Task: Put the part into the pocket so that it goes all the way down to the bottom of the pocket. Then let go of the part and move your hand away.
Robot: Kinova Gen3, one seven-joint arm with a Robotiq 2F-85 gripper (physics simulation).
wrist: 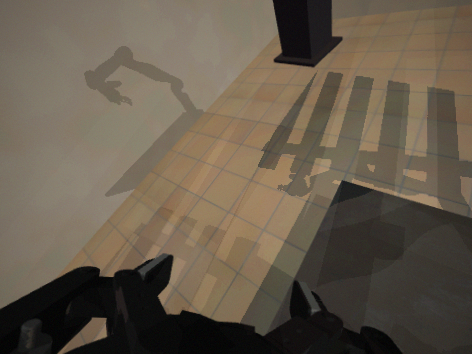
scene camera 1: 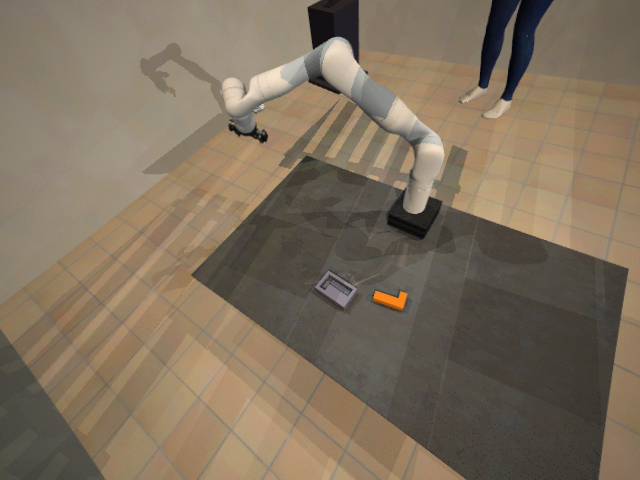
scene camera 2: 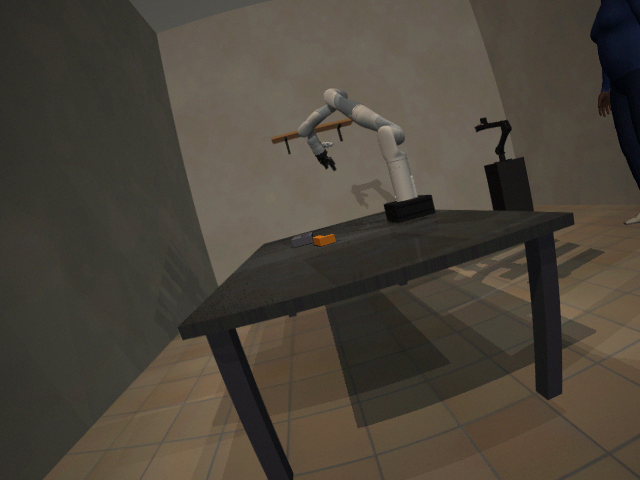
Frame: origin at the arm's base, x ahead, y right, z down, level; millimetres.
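Seen in the pictures: gripper, fingertip midpoint: (wrist: pixel 230 281) (scene camera 1: pixel 250 138) (scene camera 2: pixel 331 169); arm's base at its link origin: (scene camera 1: pixel 413 205) (scene camera 2: pixel 406 199).
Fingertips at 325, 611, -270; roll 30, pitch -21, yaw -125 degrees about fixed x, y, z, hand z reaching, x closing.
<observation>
Offsets run from my fingertips to a thing's top centre, as dx, dy, dz. Level surfaces: height alone.
The orange L-shaped part @(+50, -779, +319) (scene camera 1: pixel 390 300) (scene camera 2: pixel 324 240) lies flat on the dark table. The grey block @(+165, -609, +313) (scene camera 1: pixel 338 296) (scene camera 2: pixel 301 240) with the L-shaped pocket lies beside it, a short gap apart, to its left in the scene camera 1 view. The pocket shows no part in it; its inside is hidden in the scene camera 2 view. My gripper (scene camera 1: pixel 249 137) (scene camera 2: pixel 329 166) (wrist: pixel 230 281) is open and empty. It hangs high in the air, beyond the far left corner of the table in the scene camera 1 view, well away from the part and the block. The part and block do not show in the wrist view.
The arm's black base (scene camera 1: pixel 414 217) (scene camera 2: pixel 409 208) stands at the table's @(dz +349) (scene camera 1: pixel 491 320) (scene camera 2: pixel 372 268) far edge. Behind are a dark pedestal (scene camera 1: pixel 336 31) (scene camera 2: pixel 509 184) (wrist: pixel 304 30), an orange-brown wall shelf (scene camera 2: pixel 284 137) and a standing person (scene camera 1: pixel 519 41) (scene camera 2: pixel 622 67).
</observation>
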